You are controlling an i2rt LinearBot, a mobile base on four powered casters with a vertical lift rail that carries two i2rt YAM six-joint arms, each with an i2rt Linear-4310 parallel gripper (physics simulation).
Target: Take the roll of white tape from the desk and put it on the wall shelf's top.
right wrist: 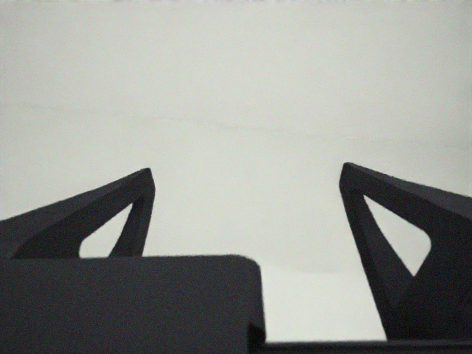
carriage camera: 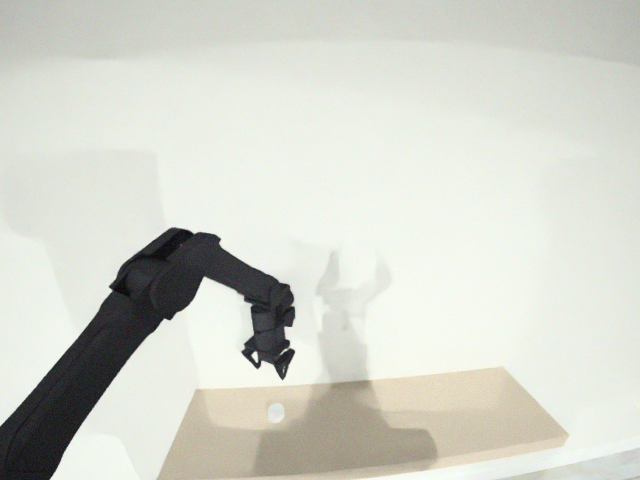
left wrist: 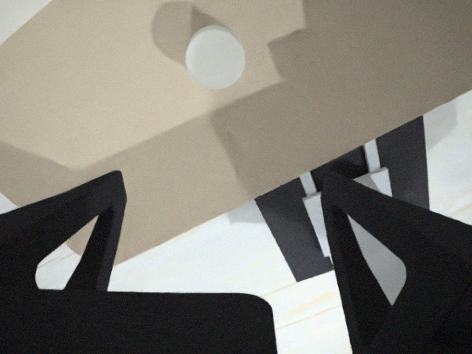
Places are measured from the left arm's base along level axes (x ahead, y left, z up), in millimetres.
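Pixels of known places: left gripper, fingertip midpoint: (carriage camera: 270,373) (left wrist: 223,184); right gripper, fingertip midpoint: (right wrist: 246,176).
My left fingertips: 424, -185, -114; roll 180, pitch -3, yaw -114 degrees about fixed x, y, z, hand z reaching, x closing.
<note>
Behind a point stands the place of what it marks, as x, y, z.
The roll of white tape (carriage camera: 276,412) @(424, -191, -266) (left wrist: 215,57) @(434, -189, -266) sits on the tan board against the wall, which looks like the wall shelf's top (carriage camera: 496,397) @(502, -887, -288) (left wrist: 90,100) @(442, -70, -288). It is near the board's back left part in the carriage camera view. My left gripper (carriage camera: 270,373) @(424, -185, -114) (left wrist: 223,184) @(424, -185, -114) points down, open and empty, well above the tape and apart from it. In the left wrist view the tape lies beyond the fingertips. My right gripper (right wrist: 246,176) @(31, -658, 439) is open with nothing between its fingers and faces a pale surface. The desk cannot be made out.
The white wall (carriage camera: 439,232) @(590, -643, 237) rises behind the board and carries the arm's shadow. Past the board's front edge, the left wrist view shows pale floor (left wrist: 200,250) @(-503, 311, -1039) and a dark structure with light strips (left wrist: 280,235), lower down.
</note>
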